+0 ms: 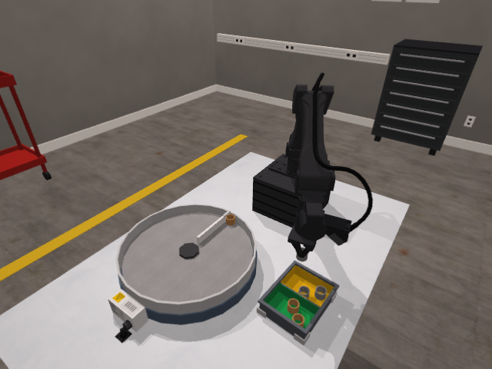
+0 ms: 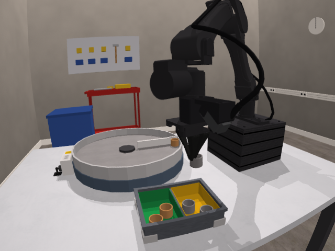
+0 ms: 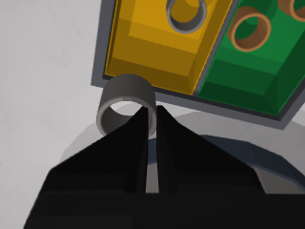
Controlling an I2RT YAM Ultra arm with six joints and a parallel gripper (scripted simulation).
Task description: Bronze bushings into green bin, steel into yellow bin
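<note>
Now: the yellow bin 10 mm ahead of my hand, 30 mm to the left of it and 120 mm below it. The rest, counted from my hand: dark grey tray: 50 mm ahead, 30 mm to the left, 120 mm below; turntable: 120 mm ahead, 320 mm to the right, 90 mm below; green bin: 90 mm ahead, 30 mm to the left, 120 mm below.
</note>
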